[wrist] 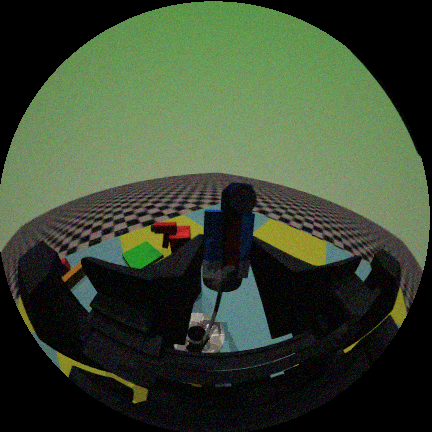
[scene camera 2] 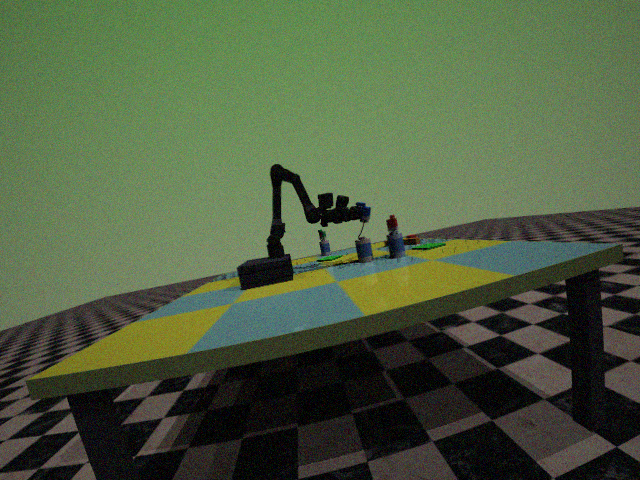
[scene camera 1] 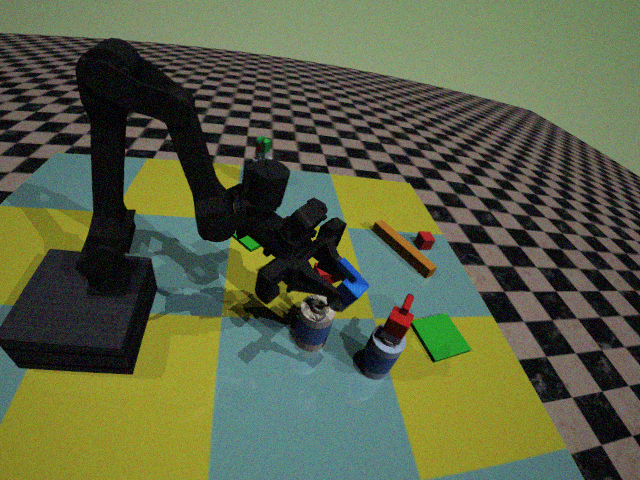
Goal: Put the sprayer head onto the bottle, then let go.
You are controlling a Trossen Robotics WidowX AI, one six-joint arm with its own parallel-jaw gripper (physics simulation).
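Pixels of known places: gripper, fingertip midpoint: (wrist: 225, 240) (scene camera 2: 364, 212) (scene camera 1: 347, 289); arm's base, origin of the base link: (scene camera 2: 276, 257) (scene camera 1: 110, 281).
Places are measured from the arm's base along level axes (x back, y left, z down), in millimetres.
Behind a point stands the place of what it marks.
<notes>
My gripper (scene camera 1: 336, 279) @[x -383, y -135, z -114 mm] (scene camera 2: 357, 211) @[x -383, y -135, z -114 mm] (wrist: 225, 240) @[x -383, y -135, z -114 mm] is shut on the blue sprayer head (scene camera 1: 353, 287) @[x -383, y -149, z -134 mm] (scene camera 2: 364, 211) @[x -376, y -154, z -117 mm] (wrist: 213, 234) @[x -384, y -121, z -126 mm], which has a red part between the fingers. It holds the head above the bottle (scene camera 1: 313, 331) @[x -359, y -113, z 23 mm] (scene camera 2: 364, 250) @[x -360, y -113, z 40 mm] (wrist: 212, 336) @[x -355, y -93, z -5 mm], a white and blue can shape standing upright on the table. The head's thin dark tube (scene camera 2: 361, 229) @[x -368, y -114, z -47 mm] (wrist: 217, 305) @[x -368, y -113, z -54 mm] hangs down to the bottle's top. In the wrist view its lower end passes close by the dark neck; whether it is inside the opening I cannot tell. The head and the bottle are apart.
A second bottle (scene camera 1: 381, 356) @[x -463, y -184, z 11 mm] (scene camera 2: 395, 246) @[x -465, y -185, z 43 mm] with a red sprayer head (scene camera 1: 399, 322) @[x -474, y -169, z -67 mm] (scene camera 2: 391, 222) @[x -474, y -172, z -53 mm] (wrist: 180, 234) @[x -474, y -154, z -67 mm] stands close by. A green tile (scene camera 1: 442, 336) @[x -661, y -121, z 80 mm] (scene camera 2: 429, 245) @[x -658, y -129, z 80 mm] (wrist: 143, 255) @[x -648, y -122, z 80 mm] lies beyond it. An orange bar (scene camera 1: 404, 249) @[x -677, y 148, z 64 mm] and red cube (scene camera 1: 424, 240) @[x -752, y 174, z 54 mm] lie farther back. A green-topped bottle (scene camera 2: 324, 246) @[x -309, y 466, z 29 mm] stands behind the arm.
</notes>
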